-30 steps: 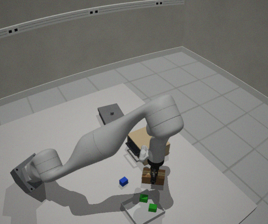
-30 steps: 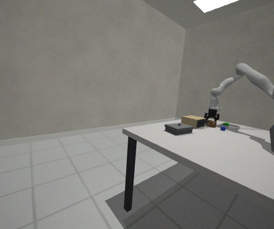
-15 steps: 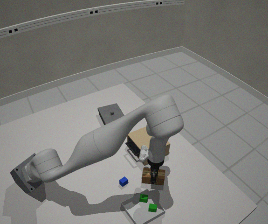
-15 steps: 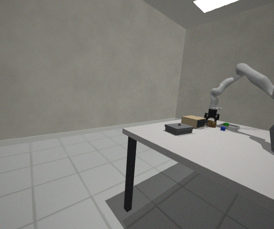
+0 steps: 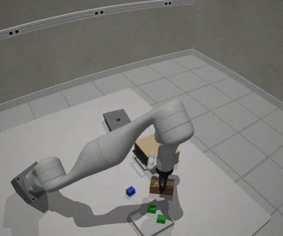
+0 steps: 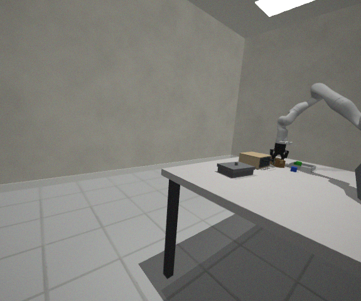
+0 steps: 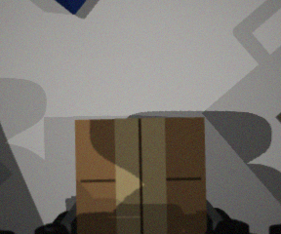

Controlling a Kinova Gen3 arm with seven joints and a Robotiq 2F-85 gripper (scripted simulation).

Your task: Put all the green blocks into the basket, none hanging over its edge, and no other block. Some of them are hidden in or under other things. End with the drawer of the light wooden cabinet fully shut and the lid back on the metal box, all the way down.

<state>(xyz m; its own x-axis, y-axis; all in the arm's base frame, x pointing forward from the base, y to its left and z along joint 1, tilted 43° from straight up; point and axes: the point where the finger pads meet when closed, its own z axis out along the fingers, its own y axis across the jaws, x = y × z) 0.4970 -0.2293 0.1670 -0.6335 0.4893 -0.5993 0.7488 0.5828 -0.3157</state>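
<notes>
The red block lies 10 mm ahead of my hand, 20 mm to the right of it and 20 mm below it. Round my hand: grey basket (160 mm behind, 90 mm to the right, 20 mm below); blue block (120 mm behind, 80 mm to the left, 20 mm below); darker brown wooden box (right at my hand).
</notes>
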